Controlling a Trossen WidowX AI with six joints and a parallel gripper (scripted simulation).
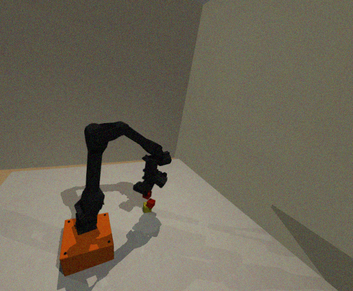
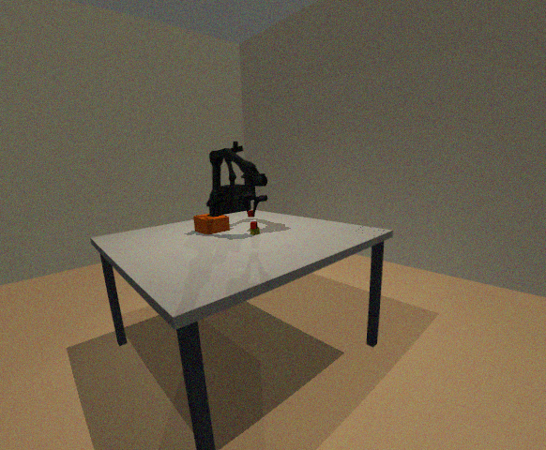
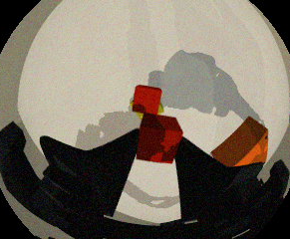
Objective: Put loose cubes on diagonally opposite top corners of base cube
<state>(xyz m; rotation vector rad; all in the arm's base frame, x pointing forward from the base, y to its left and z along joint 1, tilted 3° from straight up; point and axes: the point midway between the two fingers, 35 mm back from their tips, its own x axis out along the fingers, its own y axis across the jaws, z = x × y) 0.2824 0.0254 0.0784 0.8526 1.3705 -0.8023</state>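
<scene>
My gripper tip is now 20 mm short of the red cube, 10 mm to the left of it and 60 mm above it. From my gripper tip the other things lie so: yellow cube 10 mm ahead, 10 mm to the left, 100 mm below.
</scene>
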